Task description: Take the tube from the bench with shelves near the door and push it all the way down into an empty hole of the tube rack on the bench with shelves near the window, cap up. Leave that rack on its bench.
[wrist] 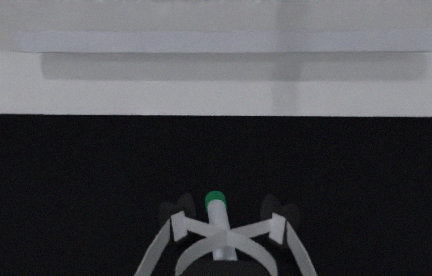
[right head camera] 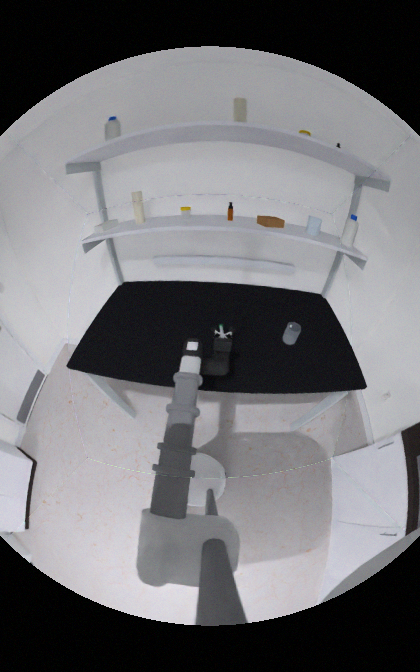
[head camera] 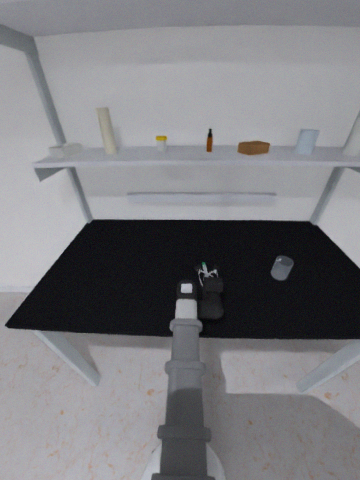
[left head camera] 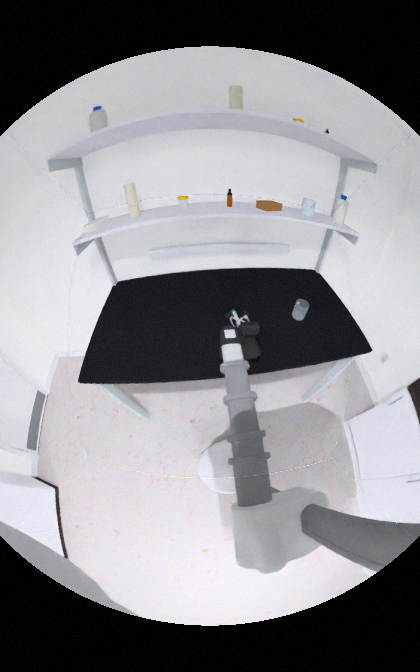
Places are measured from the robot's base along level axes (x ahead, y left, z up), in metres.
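Pixels of known places: gripper, fingertip midpoint: point(wrist: 228, 210) point(head camera: 206, 266).
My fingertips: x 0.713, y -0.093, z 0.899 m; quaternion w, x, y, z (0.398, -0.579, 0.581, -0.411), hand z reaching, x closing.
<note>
Behind a point stands the place of what it marks.
The tube point(head camera: 204, 266) @[x 0.706, y -0.082, z 0.904 m] point(left head camera: 234, 314) point(right head camera: 221, 329) point(wrist: 218, 217) @[x 0.692, y -0.084, z 0.905 m], white with a green cap, lies on the black bench top point(head camera: 125, 280) @[x 0.626, y 0.278, z 0.887 m] point(left head camera: 165, 325) point(right head camera: 150, 325) point(wrist: 100, 160) @[x 0.855, y 0.093, z 0.887 m], its cap towards the wall. My gripper point(head camera: 207, 269) @[x 0.713, y -0.093, z 0.899 m] point(left head camera: 237, 315) point(right head camera: 223, 330) point(wrist: 228, 210) @[x 0.713, y -0.093, z 0.899 m] is open above it. In the wrist view the tube shows between the two dark fingertips, a little nearer the left one, with a gap on each side. The finger links and the gripper's body hide its near end. How high the fingertips are above the tube is hard to tell. The tube rack does not show.
A clear beaker point(head camera: 282, 268) @[x 0.645, y -0.405, z 0.961 m] point(left head camera: 300, 310) point(right head camera: 291, 333) stands on the bench to the right of my gripper. The lower shelf point(head camera: 185, 156) @[x 0.915, y 0.012, z 1.344 m] holds a yellow-lidded jar point(head camera: 161, 144) @[x 1.011, y 0.123, z 1.375 m], an amber bottle point(head camera: 209, 142) @[x 0.998, y -0.093, z 1.383 m] and a brown box point(head camera: 253, 148) @[x 0.937, y -0.273, z 1.370 m]. A pale rail point(wrist: 225, 41) @[x 1.117, y -0.086, z 1.061 m] runs along the wall.
</note>
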